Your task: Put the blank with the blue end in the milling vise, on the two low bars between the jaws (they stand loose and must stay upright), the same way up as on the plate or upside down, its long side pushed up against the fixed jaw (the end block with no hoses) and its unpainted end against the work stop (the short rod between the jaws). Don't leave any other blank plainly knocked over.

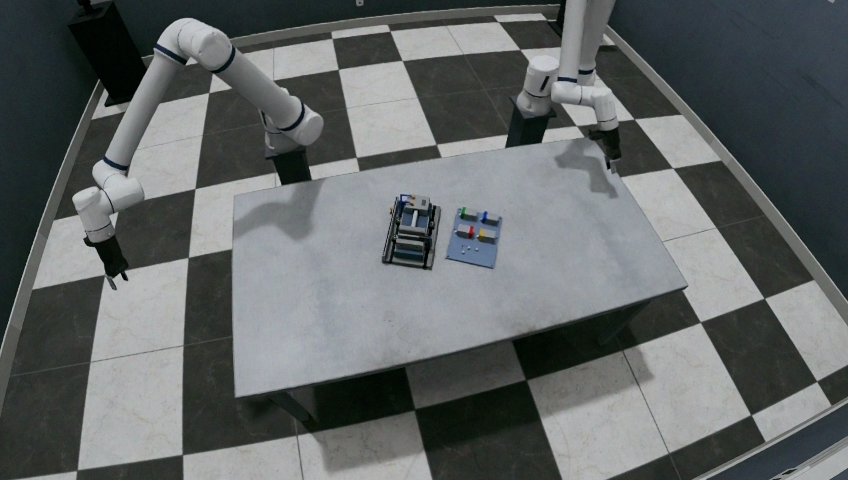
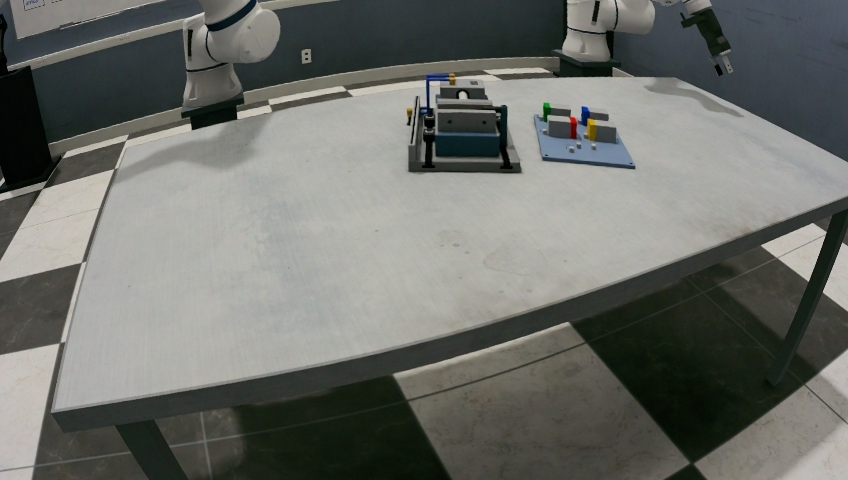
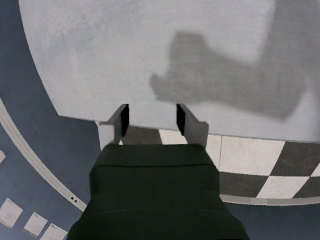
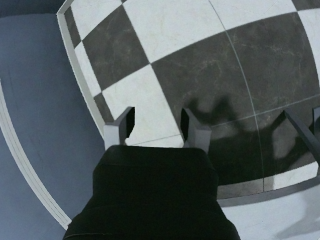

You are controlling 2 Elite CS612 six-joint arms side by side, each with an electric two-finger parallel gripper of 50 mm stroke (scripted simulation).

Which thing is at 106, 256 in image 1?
My right gripper.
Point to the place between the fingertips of my left gripper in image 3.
152, 113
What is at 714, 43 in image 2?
My left gripper.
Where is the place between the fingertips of my right gripper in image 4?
157, 117
